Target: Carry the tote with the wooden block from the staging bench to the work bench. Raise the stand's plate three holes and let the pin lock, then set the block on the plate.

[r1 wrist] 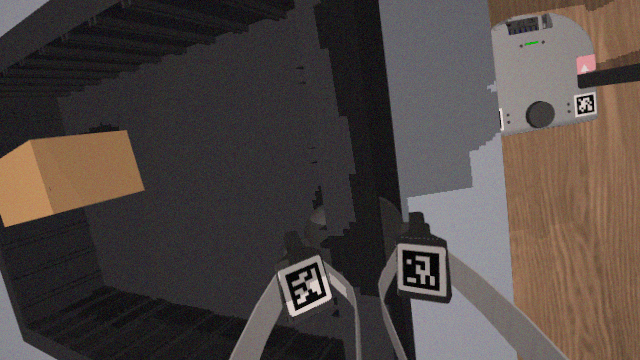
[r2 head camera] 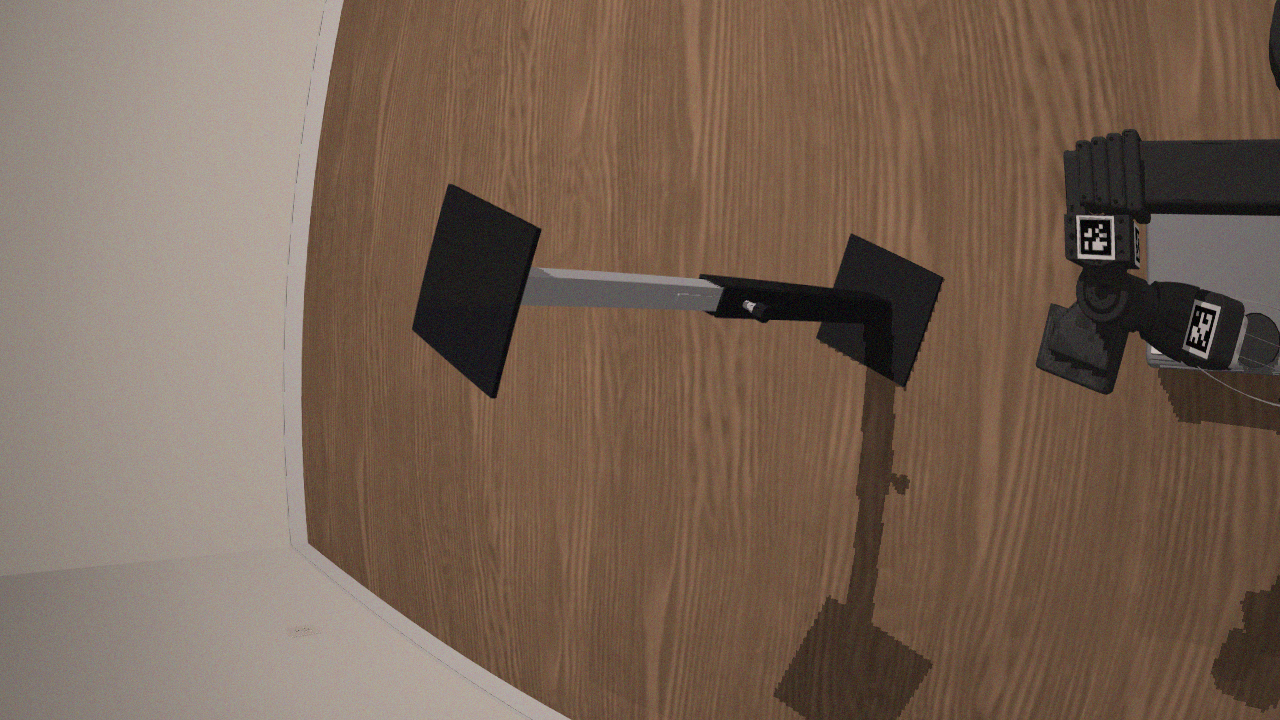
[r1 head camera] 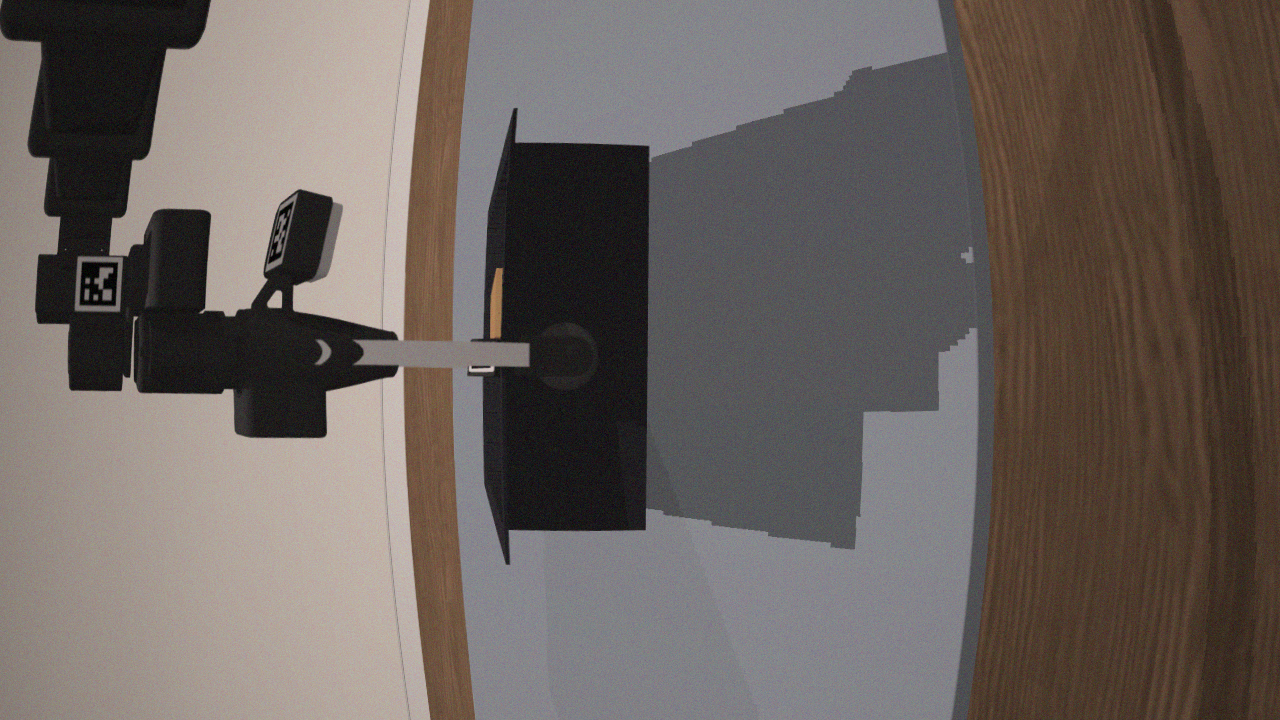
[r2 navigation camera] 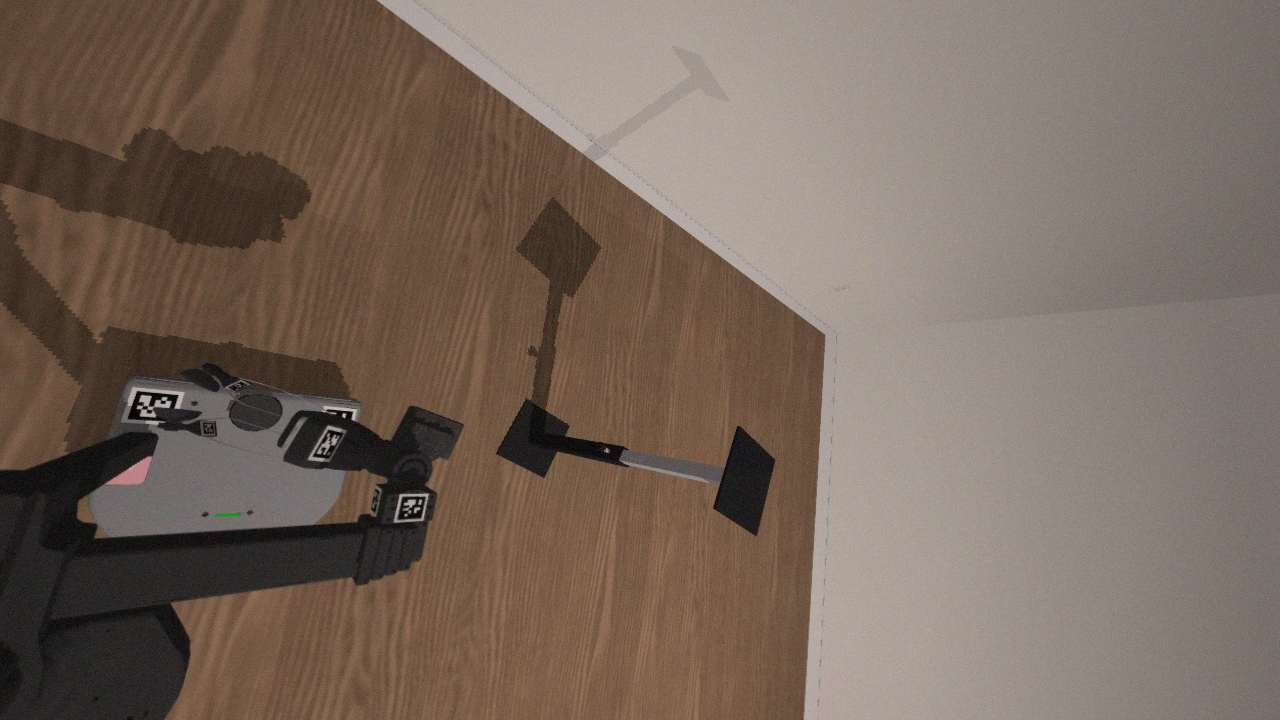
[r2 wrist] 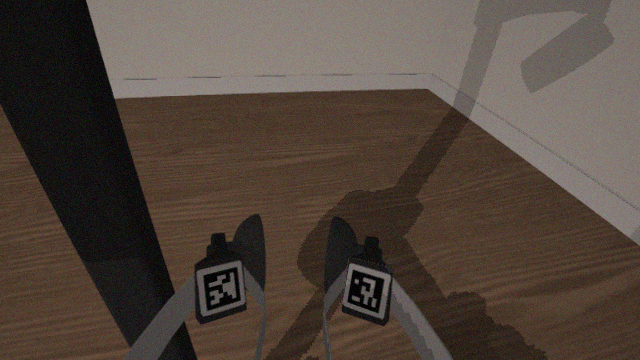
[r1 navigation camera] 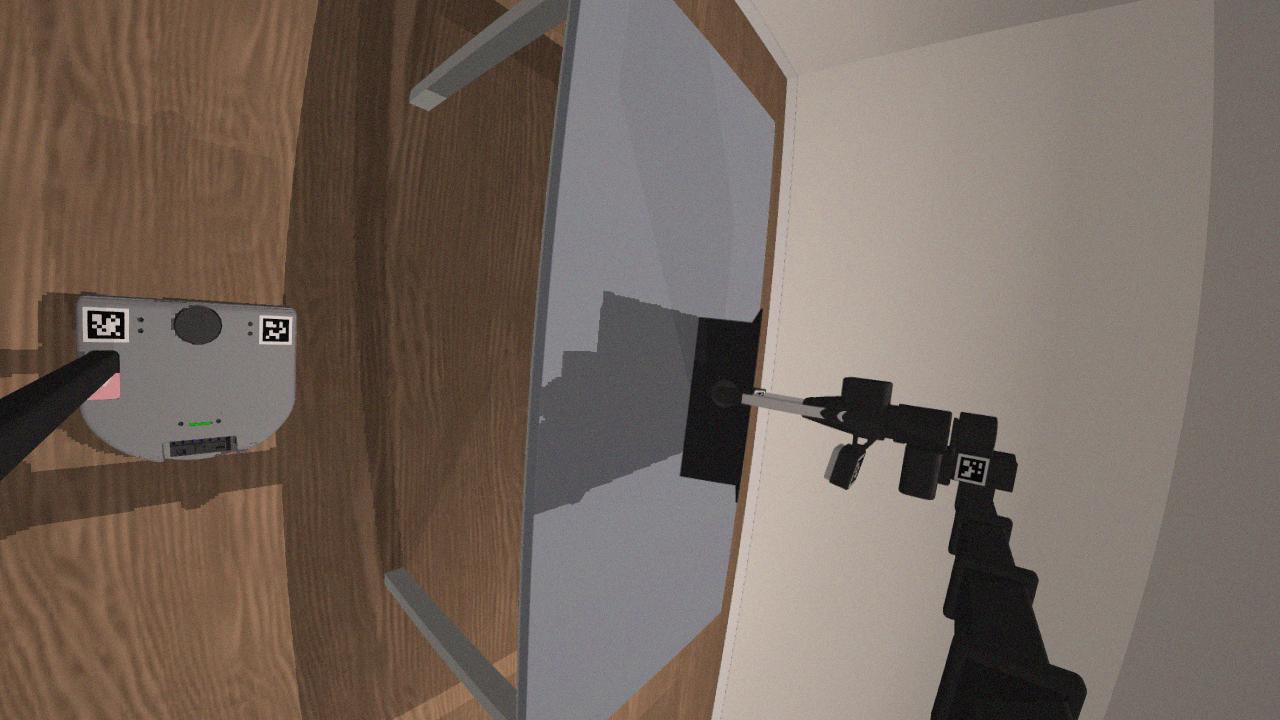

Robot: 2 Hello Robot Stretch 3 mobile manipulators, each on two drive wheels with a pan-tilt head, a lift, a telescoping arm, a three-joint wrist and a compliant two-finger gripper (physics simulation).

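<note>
The black tote (r1 head camera: 572, 223) (r1 navigation camera: 716, 358) (r1 wrist: 372, 125) hangs above the staging bench, its rim nearly edge-on in the r1 head view. The wooden block (r1 head camera: 496, 304) (r1 wrist: 90, 172) lies inside, away from the fingers. The r1 gripper (r1 head camera: 563, 356) (r1 navigation camera: 726, 393) (r1 wrist: 354, 225) is shut on the tote's near wall. The stand (r2 head camera: 626, 288) (r2 navigation camera: 671, 465) is upright on the wood floor, with a black plate (r2 head camera: 474, 291) (r2 navigation camera: 744, 481) on top and a pin (r2 head camera: 751, 308) (r2 navigation camera: 606, 449) at its sleeve. The r2 gripper (r2 wrist: 295, 255) is open and empty, folded over its base, apart from the stand.
The staging bench (r1 head camera: 805, 626) (r1 navigation camera: 662, 179) is grey-blue and stands close to a wall. The r1 base (r1 navigation camera: 196, 385) (r1 wrist: 542, 70) is on the floor beyond the bench's near edge. The r2 base (r2 navigation camera: 250, 474) is near the stand's foot. Walls meet in a corner behind the stand.
</note>
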